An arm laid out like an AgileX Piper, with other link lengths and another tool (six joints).
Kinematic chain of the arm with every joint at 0, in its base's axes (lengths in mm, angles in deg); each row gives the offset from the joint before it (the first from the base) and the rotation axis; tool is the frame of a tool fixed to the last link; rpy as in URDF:
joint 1: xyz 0 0 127.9 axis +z
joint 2: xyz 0 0 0 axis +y
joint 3: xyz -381.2 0 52.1 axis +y
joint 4: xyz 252.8 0 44.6 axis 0.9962 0 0.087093
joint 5: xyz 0 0 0 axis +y
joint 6: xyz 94.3 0 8.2 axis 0.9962 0 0.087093
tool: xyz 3.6 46 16.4 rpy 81.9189 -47.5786 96.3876
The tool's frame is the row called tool.
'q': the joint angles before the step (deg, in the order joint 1, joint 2, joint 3, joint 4, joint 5, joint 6). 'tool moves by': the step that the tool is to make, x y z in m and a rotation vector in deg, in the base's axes. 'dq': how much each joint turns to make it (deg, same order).
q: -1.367 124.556 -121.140 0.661 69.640 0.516
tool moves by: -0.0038 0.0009 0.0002 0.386 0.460 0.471
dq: -0.020 -0.600 1.135 0.566 -0.058 -0.516
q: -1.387 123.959 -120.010 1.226 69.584 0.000
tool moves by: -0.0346 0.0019 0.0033 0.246 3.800 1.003
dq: -0.002 -5.598 9.461 0.514 -0.032 -1.076
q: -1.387 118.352 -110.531 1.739 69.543 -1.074
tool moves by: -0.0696 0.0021 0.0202 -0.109 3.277 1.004
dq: -0.003 -11.047 14.390 0.103 -0.038 -1.057
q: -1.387 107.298 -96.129 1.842 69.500 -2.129
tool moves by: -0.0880 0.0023 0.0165 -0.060 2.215 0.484
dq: 0.007 -13.165 15.393 -0.001 0.000 -0.490
